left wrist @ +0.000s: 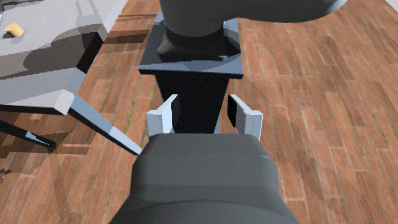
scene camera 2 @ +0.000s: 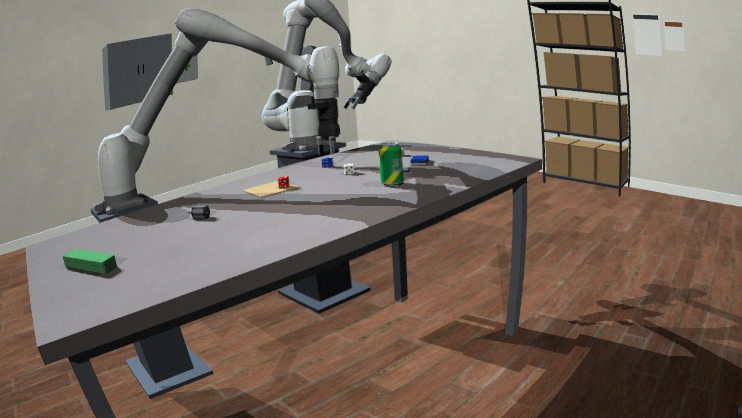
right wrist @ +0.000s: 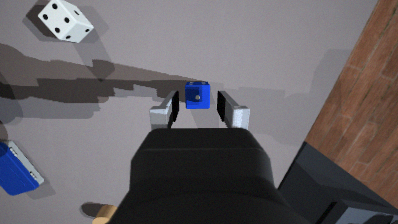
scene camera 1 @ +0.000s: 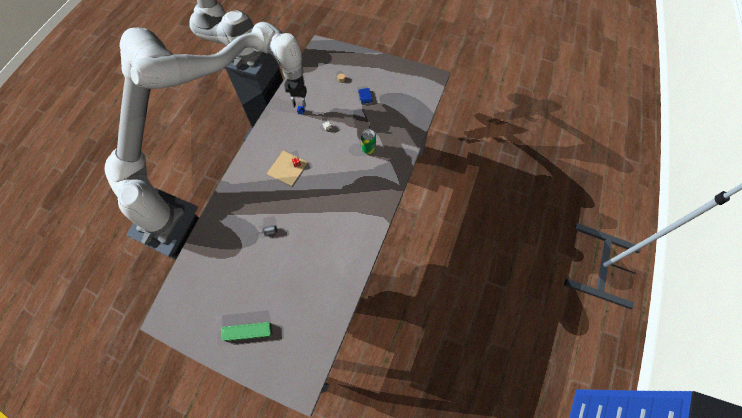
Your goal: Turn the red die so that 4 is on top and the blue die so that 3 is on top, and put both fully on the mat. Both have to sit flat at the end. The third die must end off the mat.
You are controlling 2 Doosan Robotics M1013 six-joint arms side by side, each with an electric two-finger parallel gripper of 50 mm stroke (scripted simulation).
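I can see a green block (scene camera 1: 258, 330) (scene camera 2: 97, 262). A tan mat (scene camera 1: 283, 169) is visible to me as well, though in the left wrist view the mat is out of frame, and in the right wrist view it is out of frame too. My right gripper (scene camera 2: 326, 154) (right wrist: 198, 100) is in sight, and so is my left gripper (left wrist: 203, 104).
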